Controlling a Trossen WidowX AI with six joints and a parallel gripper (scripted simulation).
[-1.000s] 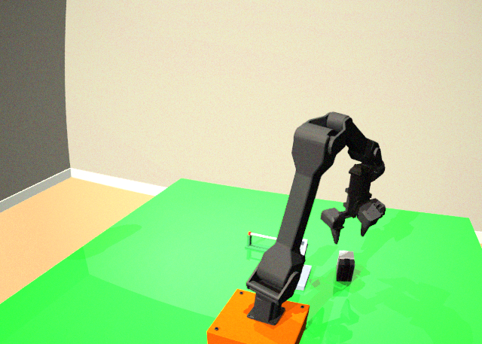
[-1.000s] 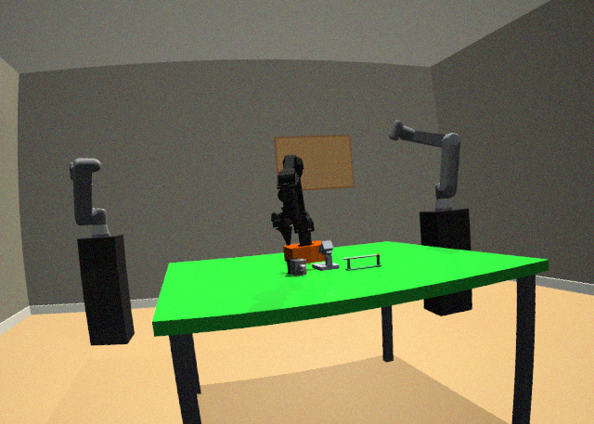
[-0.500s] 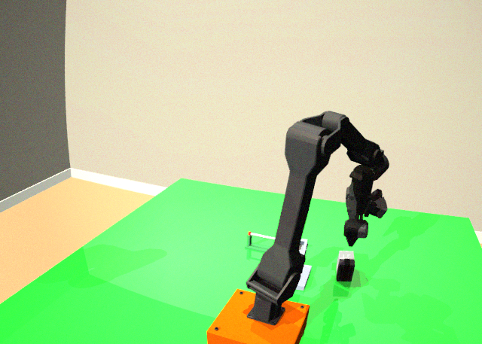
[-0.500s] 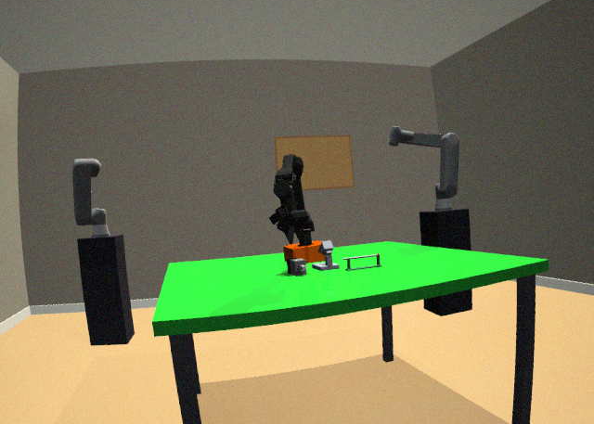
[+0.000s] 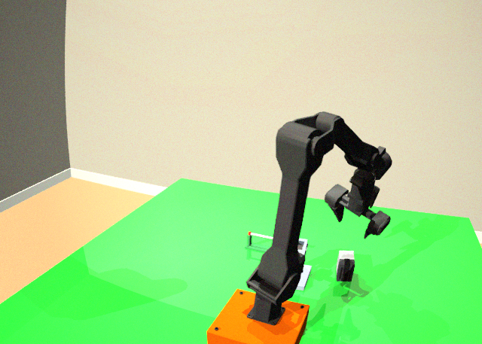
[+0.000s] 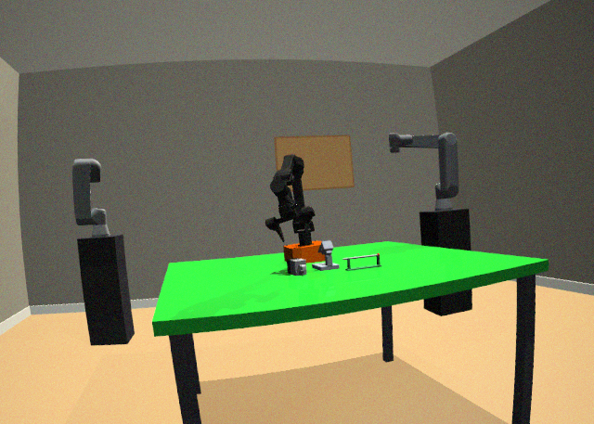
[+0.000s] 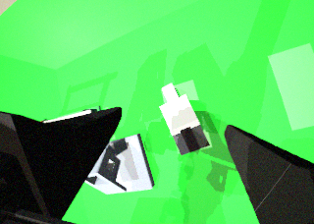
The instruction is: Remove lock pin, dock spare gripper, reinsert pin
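Right now the spare gripper is 110 mm below my gripper tip. The rest, counted from my gripper tip: pin cradle 30 mm ahead, 250 mm to the left, 110 mm below; socket 70 mm behind, 130 mm to the left, 80 mm below.
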